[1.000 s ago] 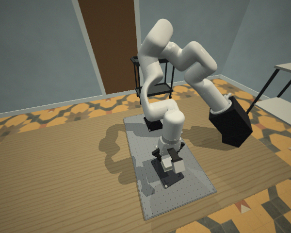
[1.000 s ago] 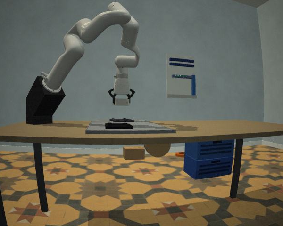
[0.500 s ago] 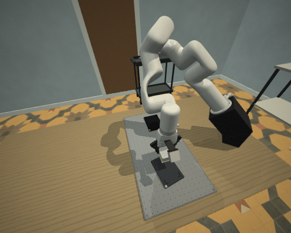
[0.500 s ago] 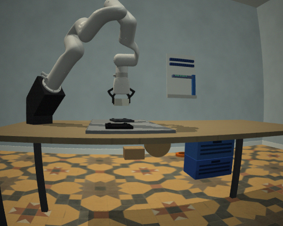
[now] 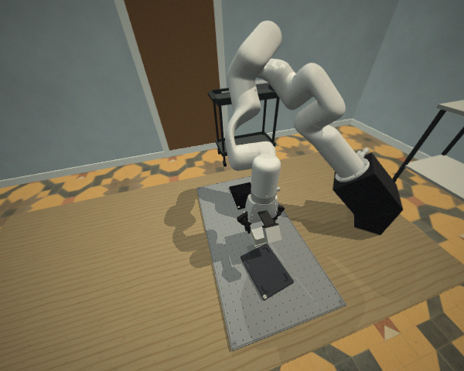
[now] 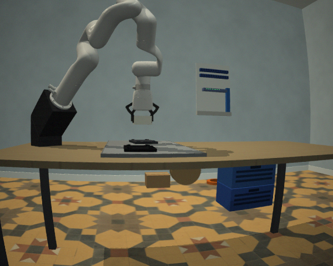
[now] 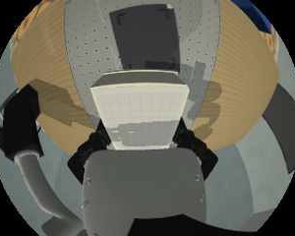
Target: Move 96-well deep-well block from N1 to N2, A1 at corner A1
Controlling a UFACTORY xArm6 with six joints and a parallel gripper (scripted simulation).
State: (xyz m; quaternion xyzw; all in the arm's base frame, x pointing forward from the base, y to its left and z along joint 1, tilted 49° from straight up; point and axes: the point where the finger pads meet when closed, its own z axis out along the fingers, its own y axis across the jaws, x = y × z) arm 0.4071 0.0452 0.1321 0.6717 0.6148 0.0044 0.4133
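Now: the black plate nest N2 250 mm to the right of my hand, 110 mm below it and 110 mm behind it. From my hand the other things lie so: white corner mark (200 mm to the right, 110 mm below, 40 mm behind); then white deep-well block (right at my hand); then black plate nest N1 (110 mm below, 100 mm to the left, 40 mm ahead).
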